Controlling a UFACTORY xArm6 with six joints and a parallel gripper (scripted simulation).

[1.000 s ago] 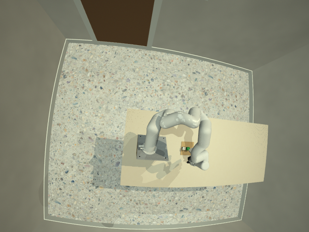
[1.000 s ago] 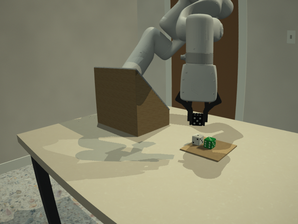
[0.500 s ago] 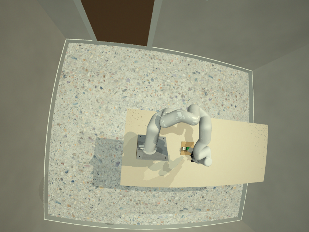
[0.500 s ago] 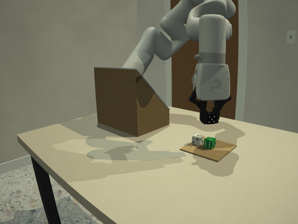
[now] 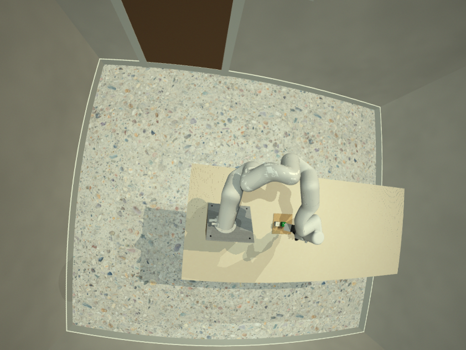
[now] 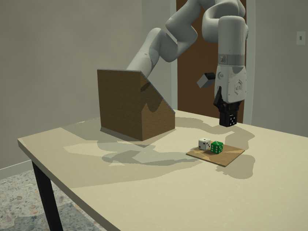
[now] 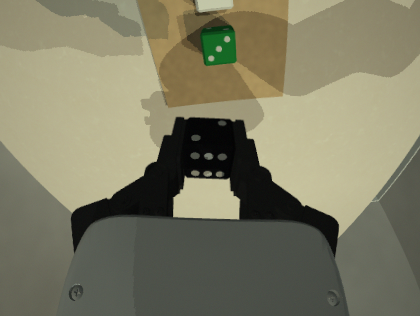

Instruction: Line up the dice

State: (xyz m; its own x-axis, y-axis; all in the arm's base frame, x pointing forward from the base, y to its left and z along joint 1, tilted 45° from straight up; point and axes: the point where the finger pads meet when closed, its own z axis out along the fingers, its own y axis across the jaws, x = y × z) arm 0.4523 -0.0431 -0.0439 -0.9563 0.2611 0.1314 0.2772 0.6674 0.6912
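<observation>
The green die is 110 mm below my hand, 40 mm behind it and 20 mm to the left of it. The rest, counted from my hand: black die: 10 mm below; white die: 110 mm below, 80 mm behind, 20 mm to the left; brown mat: 120 mm below, 40 mm behind, 20 mm to the left.
</observation>
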